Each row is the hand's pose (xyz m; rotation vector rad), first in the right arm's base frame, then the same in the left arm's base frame.
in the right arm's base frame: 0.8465 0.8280 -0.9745 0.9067 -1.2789 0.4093
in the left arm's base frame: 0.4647 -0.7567 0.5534 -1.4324 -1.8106 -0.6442
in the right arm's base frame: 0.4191 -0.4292 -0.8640 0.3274 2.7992 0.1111
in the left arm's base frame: -0.2546 0.2277 0.0157 2.0714 0.6163 -0.8675
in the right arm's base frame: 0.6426 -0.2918 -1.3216 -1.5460 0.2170 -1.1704
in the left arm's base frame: -0.3779 -0.2647 -0.1278 0.4675 -0.7869 2.2492
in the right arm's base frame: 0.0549 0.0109 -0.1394 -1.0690 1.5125 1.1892
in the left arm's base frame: 0.4642 0.6477 0.4137 0.2280 1.3655 -1.0895
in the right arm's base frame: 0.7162 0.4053 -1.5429 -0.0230 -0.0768 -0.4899
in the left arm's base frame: 0.0788 -0.8354 -0.0496 -0.6327 -0.9662 -2.5902
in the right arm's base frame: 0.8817 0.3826 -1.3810 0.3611 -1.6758 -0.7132
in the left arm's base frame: 0.0023 -0.7977 0.1669 1.7407 1.8347 1.1004
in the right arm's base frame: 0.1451 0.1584 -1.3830 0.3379 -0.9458 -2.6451
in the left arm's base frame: 0.2483 -0.3069 -0.3729 0.0375 1.0980 0.7891
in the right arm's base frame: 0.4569 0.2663 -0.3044 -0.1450 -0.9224 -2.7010
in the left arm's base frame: 0.3972 0.1954 0.6260 0.1387 0.7653 0.8623
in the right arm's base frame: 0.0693 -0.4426 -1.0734 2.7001 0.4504 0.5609
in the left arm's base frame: -0.1115 0.2704 -0.3638 0.9514 -1.7670 0.3657
